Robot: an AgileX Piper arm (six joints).
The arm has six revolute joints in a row. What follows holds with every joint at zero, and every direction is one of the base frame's.
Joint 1 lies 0.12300 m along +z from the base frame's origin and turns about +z.
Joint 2 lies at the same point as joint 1 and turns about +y.
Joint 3 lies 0.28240 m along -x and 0.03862 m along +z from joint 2 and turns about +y.
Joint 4 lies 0.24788 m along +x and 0.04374 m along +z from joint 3 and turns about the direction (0.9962, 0, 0.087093).
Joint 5 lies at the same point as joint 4 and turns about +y.
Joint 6 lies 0.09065 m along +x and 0.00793 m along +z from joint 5 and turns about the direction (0.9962, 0, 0.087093).
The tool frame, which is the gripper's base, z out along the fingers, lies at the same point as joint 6; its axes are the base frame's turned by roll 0.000, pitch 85.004 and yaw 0.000 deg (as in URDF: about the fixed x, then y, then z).
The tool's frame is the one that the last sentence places.
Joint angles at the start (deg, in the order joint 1, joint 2, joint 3, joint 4, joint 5, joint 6):
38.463 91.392 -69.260 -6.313 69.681 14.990
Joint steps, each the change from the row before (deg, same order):
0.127 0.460 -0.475 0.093 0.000 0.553
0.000 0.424 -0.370 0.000 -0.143 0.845
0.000 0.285 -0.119 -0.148 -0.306 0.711
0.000 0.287 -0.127 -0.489 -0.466 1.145
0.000 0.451 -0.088 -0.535 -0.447 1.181
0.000 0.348 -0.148 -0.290 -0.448 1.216
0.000 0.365 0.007 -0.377 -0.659 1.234
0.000 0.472 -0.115 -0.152 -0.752 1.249
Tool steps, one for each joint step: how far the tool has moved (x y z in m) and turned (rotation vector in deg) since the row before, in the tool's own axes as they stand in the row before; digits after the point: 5 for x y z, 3 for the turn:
-0.00204 0.00133 0.00037 -0.098 -0.003 0.461
-0.00206 0.00057 0.00071 -0.027 -0.085 0.840
-0.00139 0.00025 0.00103 0.086 -0.173 0.642
-0.00180 -0.00013 0.00101 0.335 -0.429 0.953
-0.00196 0.00001 0.00208 0.428 -0.238 0.943
-0.00182 0.00030 0.00128 0.158 -0.323 1.083
-0.00173 0.00030 0.00204 0.201 -0.390 1.043
-0.00224 0.00089 0.00214 -0.042 -0.414 1.143

